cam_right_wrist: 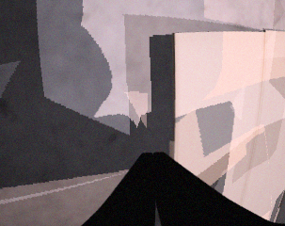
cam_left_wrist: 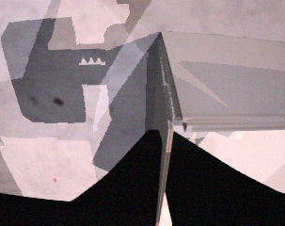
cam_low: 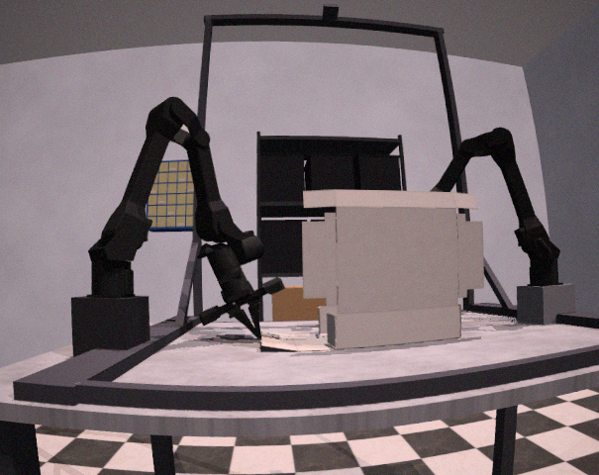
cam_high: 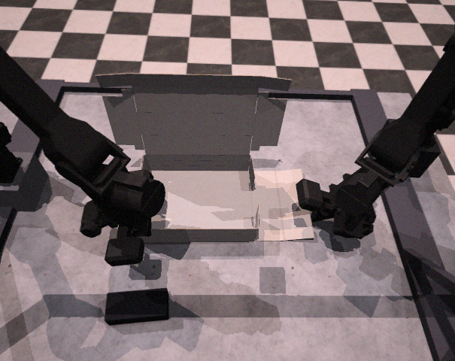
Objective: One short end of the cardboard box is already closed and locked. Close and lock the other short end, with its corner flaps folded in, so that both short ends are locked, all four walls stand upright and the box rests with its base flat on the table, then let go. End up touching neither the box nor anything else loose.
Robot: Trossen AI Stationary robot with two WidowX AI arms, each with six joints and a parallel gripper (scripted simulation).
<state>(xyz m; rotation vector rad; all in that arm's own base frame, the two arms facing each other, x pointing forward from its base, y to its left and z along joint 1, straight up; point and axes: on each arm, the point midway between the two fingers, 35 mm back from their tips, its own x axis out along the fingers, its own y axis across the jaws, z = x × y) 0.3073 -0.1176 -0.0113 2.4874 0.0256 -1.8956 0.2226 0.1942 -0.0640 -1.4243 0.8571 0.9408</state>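
My left hand is 140 mm past the black block, 20 mm to the right of it and 60 mm above it.
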